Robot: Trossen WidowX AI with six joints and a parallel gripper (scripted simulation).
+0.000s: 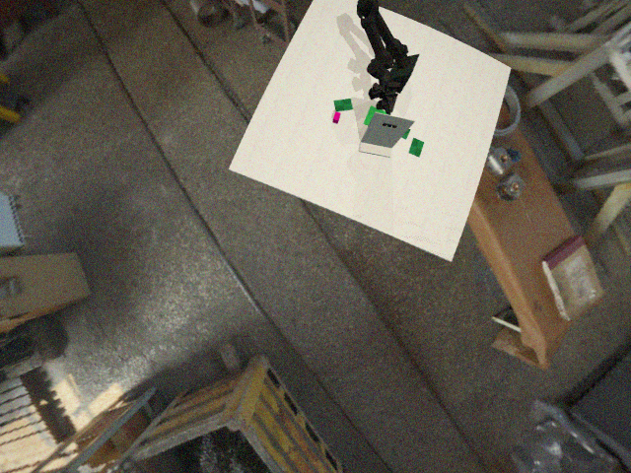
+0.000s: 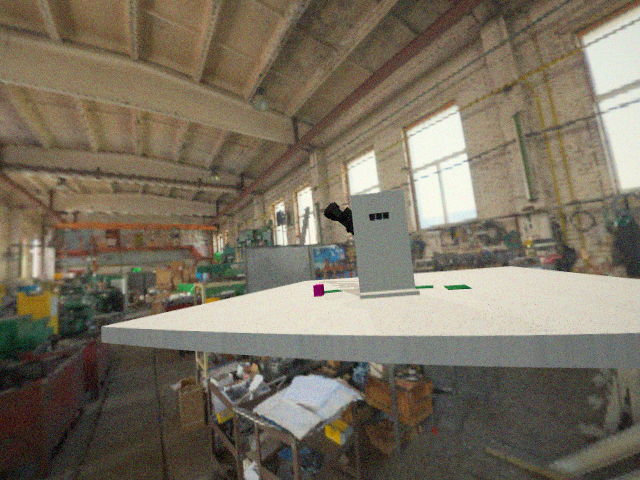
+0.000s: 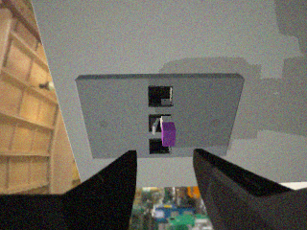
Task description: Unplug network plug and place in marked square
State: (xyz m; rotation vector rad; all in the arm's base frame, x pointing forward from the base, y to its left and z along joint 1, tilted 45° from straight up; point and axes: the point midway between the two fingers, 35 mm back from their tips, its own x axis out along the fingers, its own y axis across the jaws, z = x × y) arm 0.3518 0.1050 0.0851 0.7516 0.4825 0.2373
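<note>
Now: the purple plug 40 mm ahead of my gripper tip and 10 mm to the left of it. Round my gripper tip: grey panel 100 mm below, 60 mm ahead, 20 mm to the left; bright green square 250 mm below, 100 mm behind, 40 mm to the right.
</note>
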